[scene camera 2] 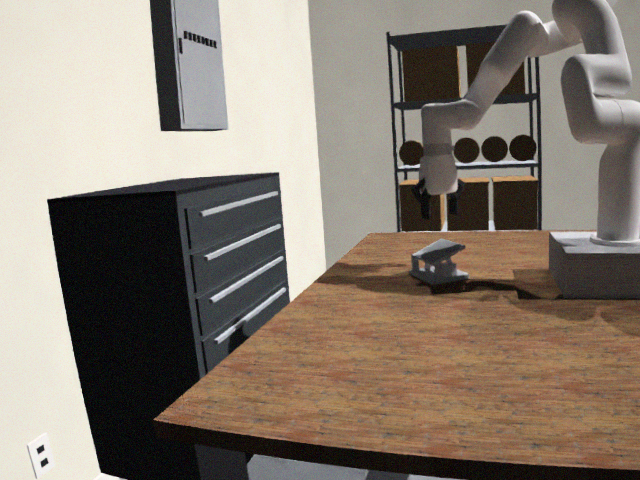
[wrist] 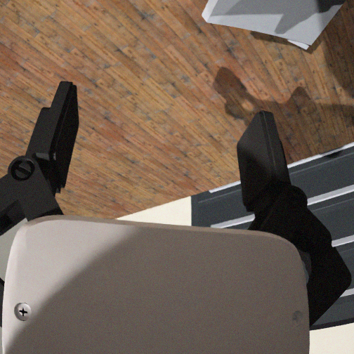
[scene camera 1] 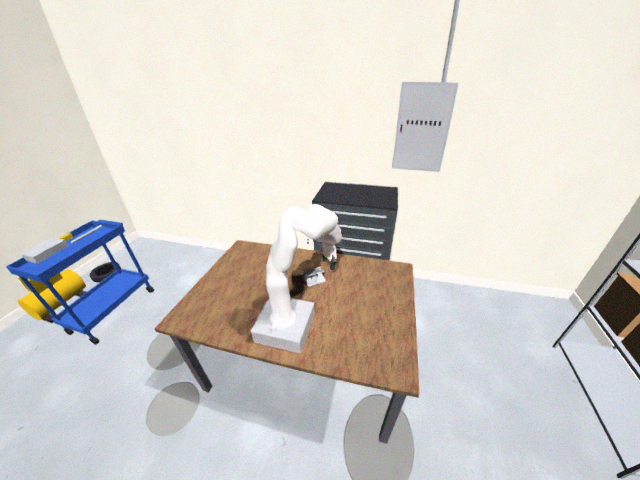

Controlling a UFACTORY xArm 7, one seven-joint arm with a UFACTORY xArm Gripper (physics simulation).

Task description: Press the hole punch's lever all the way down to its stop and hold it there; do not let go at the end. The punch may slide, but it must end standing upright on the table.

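Frame: origin at the arm's base, x ahead, y left, z up, level; metres.
Seen in the pictures: gripper, fingertip midpoint: (scene camera 2: 440, 216) (scene camera 1: 328, 264); arm's base, link origin: (scene camera 2: 618, 241) (scene camera 1: 283, 317).
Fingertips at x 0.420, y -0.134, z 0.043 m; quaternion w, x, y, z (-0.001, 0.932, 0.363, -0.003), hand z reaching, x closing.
Observation:
Offsets run from my fingertips to a thing's top centre. "pt": to the spot under its first point. Level surfaces: height alone.
The grey hole punch {pt 0.003 m ahead, 0.098 m left, 0.126 m down} (scene camera 1: 314, 277) (scene camera 2: 445, 277) (wrist: 270, 17) stands upright on the wooden table {0.138 m down} (scene camera 1: 372, 320) (scene camera 2: 392, 356) (wrist: 125, 110). Its lever {0.002 m back, 0.100 m left, 0.053 m down} (scene camera 2: 438, 249) is up and slanted, with a gap between it and the base at the right end in the second scene view. In the wrist view part of the punch shows at the top edge, right of centre, cut off by the frame. My gripper (scene camera 1: 329, 262) (scene camera 2: 439, 214) (wrist: 164, 113) is open and empty, pointing down. It hangs above the table, higher than the punch and apart from it, to the right of it in the first scene view.
The arm's grey base block (scene camera 1: 281, 338) (scene camera 2: 594, 273) stands on the table, near its front edge in the first scene view. A dark drawer cabinet (scene camera 1: 356, 195) (scene camera 2: 124, 289) (wrist: 220, 205) stands behind the table. A blue cart (scene camera 1: 87, 245) and a shelf rack (scene camera 2: 537, 124) stand farther off.

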